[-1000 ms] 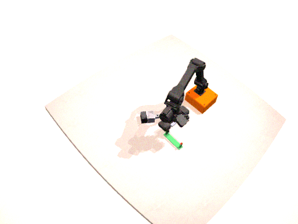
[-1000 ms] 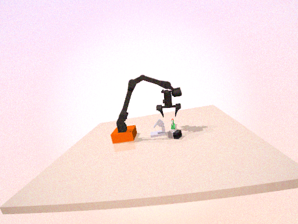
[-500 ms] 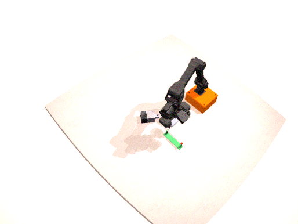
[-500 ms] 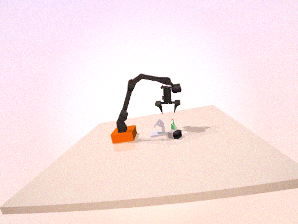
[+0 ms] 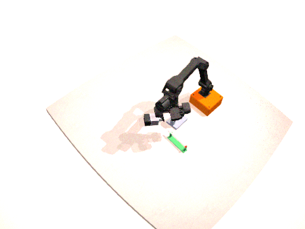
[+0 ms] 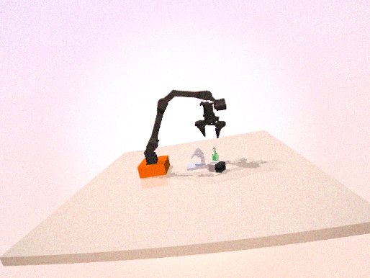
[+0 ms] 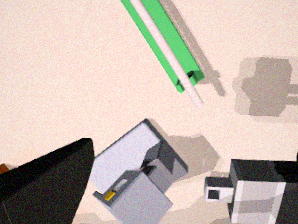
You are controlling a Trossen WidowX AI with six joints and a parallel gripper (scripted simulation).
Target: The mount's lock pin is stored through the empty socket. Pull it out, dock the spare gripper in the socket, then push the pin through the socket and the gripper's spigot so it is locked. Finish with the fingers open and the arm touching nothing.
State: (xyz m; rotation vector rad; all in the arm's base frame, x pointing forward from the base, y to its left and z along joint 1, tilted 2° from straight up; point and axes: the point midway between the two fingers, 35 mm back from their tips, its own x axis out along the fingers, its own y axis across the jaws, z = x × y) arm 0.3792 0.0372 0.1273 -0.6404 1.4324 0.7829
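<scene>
Now: gripper tip 140 mm to the left of the spare gripper, 130 mm above it and 10 mm past it. The rest, counted from my gripper tip: pale grey mount: 100 mm below, 100 mm behind, 40 mm to the right; then green cradle: 130 mm below, 70 mm to the left.
</scene>
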